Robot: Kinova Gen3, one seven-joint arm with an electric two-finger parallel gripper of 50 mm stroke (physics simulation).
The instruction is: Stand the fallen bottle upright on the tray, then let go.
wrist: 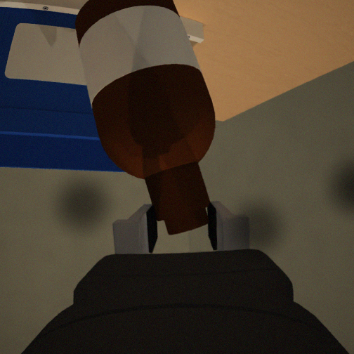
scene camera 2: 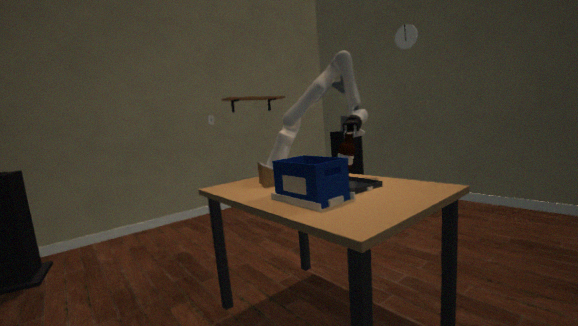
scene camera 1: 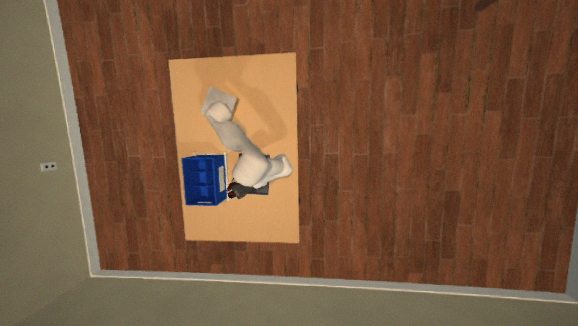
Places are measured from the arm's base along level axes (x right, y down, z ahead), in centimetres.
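Where they show: gripper, fingertip midpoint: [scene camera 2: 348, 135] [scene camera 1: 229, 195].
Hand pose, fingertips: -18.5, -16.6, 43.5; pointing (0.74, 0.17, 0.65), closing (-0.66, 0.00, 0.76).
Observation:
After its pixels a point has its place, as x, y, z.
The brown bottle [scene camera 1: 231, 190] [scene camera 2: 347, 147] @(-16.5, -11.6, 44.7) [wrist: 155, 110] with a white label hangs above the table, neck up and close to upright with some tilt in the second scene view. My gripper [scene camera 2: 350, 132] @(-18.5, -16.6, 43.5) [wrist: 181, 219] is shut on its neck, which sits slanted between the fingers in the wrist view. The dark tray [scene camera 1: 263, 191] @(-31.4, 8.5, 45.7) [scene camera 2: 371, 184] @(-26.8, 6.6, 47.9) lies on the table, partly covered by the arm in the first scene view. The bottle is above the table between the crate and the tray's crate side. Its base is not clearly visible.
A blue crate [scene camera 1: 203, 180] @(8.1, 8.2, 45.8) [scene camera 2: 311, 181] @(9.4, -1.9, 54.2) [wrist: 45, 115] with inner compartments stands on a light base [scene camera 2: 300, 202] @(11.8, 7.1, 48.6) close beside the bottle and tray. The arm's mount [scene camera 1: 212, 95] @(3.0, -2.3, -6.6) [scene camera 2: 265, 175] @(7.2, 2.2, 4.4) is at the far part of the wooden table [scene camera 1: 240, 225] @(-19.6, 9.0, 71.4) [scene camera 2: 400, 210] @(-12.0, 9.0, 77.8).

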